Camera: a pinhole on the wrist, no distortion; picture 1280 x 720 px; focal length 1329.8 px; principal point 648.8 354.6 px. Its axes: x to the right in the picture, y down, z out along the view. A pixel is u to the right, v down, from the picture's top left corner.
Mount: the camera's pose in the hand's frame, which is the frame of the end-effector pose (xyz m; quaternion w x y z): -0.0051 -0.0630 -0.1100 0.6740 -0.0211 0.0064 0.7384
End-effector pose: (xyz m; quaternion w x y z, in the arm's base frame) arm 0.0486 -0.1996 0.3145 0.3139 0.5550 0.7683 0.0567
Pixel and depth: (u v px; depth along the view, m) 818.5 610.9 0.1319
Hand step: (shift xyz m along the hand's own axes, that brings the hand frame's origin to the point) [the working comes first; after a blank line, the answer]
In the camera's frame: 0.0168 0.0254 0.1319

-0.0349 -0.0436 0.0206
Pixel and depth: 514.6 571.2 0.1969
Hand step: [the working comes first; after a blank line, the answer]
In the camera's frame: -0.0199 0.0321 0.1969

-0.0397 -0.0782 0.0869
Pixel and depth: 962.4 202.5 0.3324
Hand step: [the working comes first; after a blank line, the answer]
In the camera's frame: 0.0784 -0.0380 0.3324

0.0182 0.0311 0.2197
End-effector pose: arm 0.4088 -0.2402 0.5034 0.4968 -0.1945 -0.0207 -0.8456
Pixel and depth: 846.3 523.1 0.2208
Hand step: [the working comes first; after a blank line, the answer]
In the camera's frame: 0.0328 0.0280 0.2208

-0.0409 -0.0246 0.1087
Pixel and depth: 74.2 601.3 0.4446
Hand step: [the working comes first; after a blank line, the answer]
In the camera's frame: -0.1921 0.0825 0.4446

-0.0798 -0.2449 0.3402
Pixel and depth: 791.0 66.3 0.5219
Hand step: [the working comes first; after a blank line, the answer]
In the camera's frame: 0.0558 -0.1131 0.5219

0.0907 0.0226 0.4113
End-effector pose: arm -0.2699 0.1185 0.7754 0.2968 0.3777 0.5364 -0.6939
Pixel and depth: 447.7 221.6 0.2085
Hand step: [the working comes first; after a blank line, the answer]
In the camera's frame: -0.0315 -0.0209 0.2085

0.0138 -0.0846 0.0999
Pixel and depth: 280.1 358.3 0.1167
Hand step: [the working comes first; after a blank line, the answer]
In the camera's frame: -0.0324 0.0003 0.1167

-0.0051 -0.0908 0.0079
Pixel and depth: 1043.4 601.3 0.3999
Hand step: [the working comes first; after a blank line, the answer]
In the camera's frame: 0.1187 0.0742 0.3999

-0.0987 0.0635 0.2834
